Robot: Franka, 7 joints.
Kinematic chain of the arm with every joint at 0, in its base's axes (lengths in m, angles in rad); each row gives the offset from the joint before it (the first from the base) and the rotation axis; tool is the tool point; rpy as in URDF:
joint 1: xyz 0 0 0.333 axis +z
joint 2: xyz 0 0 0 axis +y
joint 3: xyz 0 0 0.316 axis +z
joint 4: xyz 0.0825 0 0 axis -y
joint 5: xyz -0.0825 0 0.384 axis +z
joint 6: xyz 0 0 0 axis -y
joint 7: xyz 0.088 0 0 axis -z
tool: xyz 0 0 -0.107 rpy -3.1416 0 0
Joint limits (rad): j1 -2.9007..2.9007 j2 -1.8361..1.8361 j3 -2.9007..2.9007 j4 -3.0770..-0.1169 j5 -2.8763..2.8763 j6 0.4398..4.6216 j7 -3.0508..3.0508
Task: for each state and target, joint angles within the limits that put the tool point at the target. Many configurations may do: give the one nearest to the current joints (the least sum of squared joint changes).
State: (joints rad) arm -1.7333 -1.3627 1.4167 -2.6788 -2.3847 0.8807 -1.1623
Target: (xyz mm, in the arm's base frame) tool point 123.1 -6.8 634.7
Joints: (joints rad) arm -1.6292 -1.6154 0.7547 -2.9499 -2.1256 0.7466 -1.1623
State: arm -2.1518 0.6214 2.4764 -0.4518 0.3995 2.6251 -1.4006
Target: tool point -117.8 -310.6 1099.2
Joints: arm -1.9993 0.3873 2.4903 -0.1169 0.4335 2.9560 -1.4006
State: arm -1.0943 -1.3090 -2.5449 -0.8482 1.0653 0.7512 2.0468
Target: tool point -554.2 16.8 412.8
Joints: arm -0.8050 -0.9954 -2.1788 -1.4028 0.9114 0.4526 2.0468
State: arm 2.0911 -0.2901 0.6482 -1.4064 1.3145 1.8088 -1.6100
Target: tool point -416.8 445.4 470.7
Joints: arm 1.8452 0.1790 0.3741 -1.8522 1.2354 1.8399 -1.6100
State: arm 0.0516 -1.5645 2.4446 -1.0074 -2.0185 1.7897 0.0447
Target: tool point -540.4 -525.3 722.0
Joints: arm 0.9678 -0.9657 2.4711 -0.3966 -2.1535 1.9785 0.0447
